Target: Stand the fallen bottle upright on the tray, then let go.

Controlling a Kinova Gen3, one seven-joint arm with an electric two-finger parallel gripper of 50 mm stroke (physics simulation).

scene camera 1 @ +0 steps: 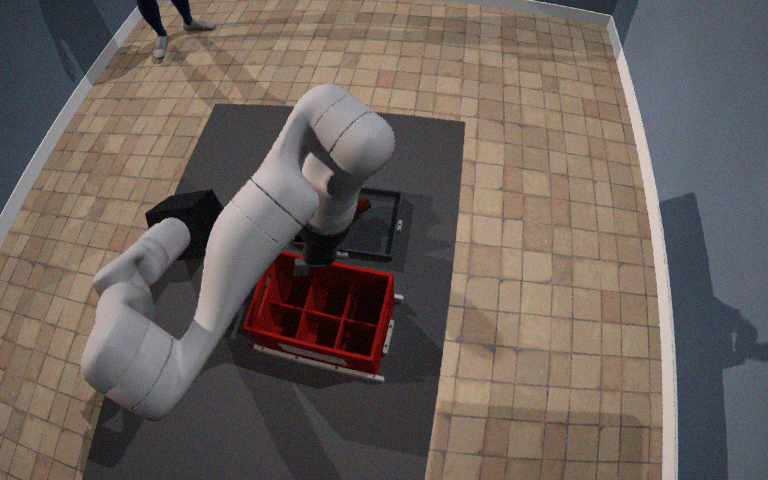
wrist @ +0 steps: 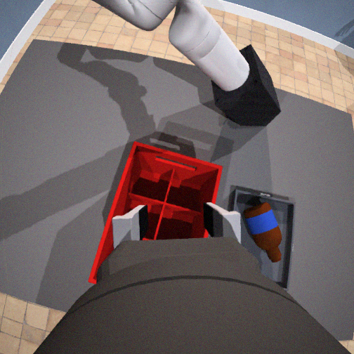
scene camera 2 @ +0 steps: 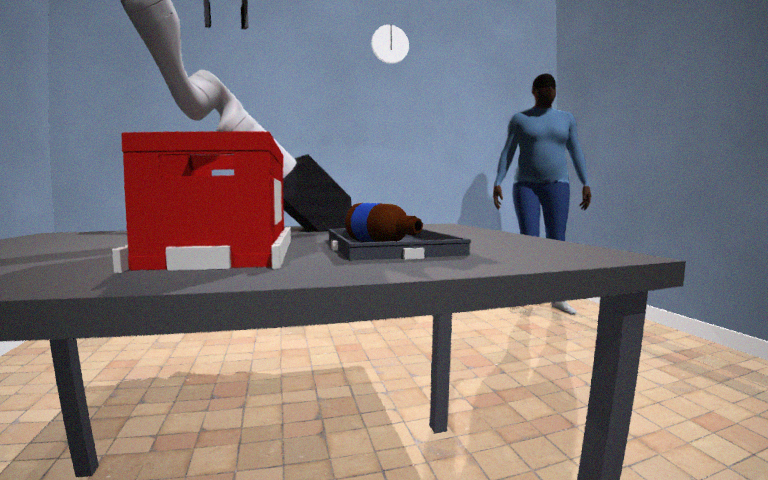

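Where they show: gripper, fingertip midpoint: (scene camera 1: 300,256) (scene camera 2: 226,27); arm's base, link origin: (scene camera 1: 173,235) (scene camera 2: 284,173).
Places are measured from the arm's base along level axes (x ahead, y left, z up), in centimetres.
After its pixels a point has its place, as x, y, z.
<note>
A brown bottle (scene camera 2: 387,222) @[43.5, 10.1, -10.9] (wrist: 270,239) with a blue band lies on its side in the dark tray (scene camera 2: 453,247) @[55.0, 15.9, -14.2] (wrist: 289,250). In scene camera 1 the arm hides most of the bottle, and a small brown part of it (scene camera 1: 363,207) @[45.4, 12.4, -10.3] shows over the tray (scene camera 1: 397,217) @[53.9, 10.8, -12.9]. My gripper (scene camera 2: 225,26) @[37.7, -15.9, 21.2] (wrist: 175,215) is open and empty. It hangs high above the red crate, to the side of the tray, well away from the bottle. In scene camera 1 part of a fingertip shows over the crate's edge.
The tall red crate (scene camera 1: 322,356) @[37.5, -26.4, -6.0] (scene camera 2: 198,209) @[50.6, -19.9, -7.9] (wrist: 112,220) with compartments stands right beside the tray, with white strips at its base. The arm's black base block (scene camera 1: 198,217) @[6.1, 4.8, 0.1] (scene camera 2: 317,195) @[5.8, 7.5, -6.0] (wrist: 250,100) stands on the dark table (scene camera 2: 339,288) @[66.7, -6.2, -15.7]. A person (scene camera 2: 542,147) stands beyond the table.
</note>
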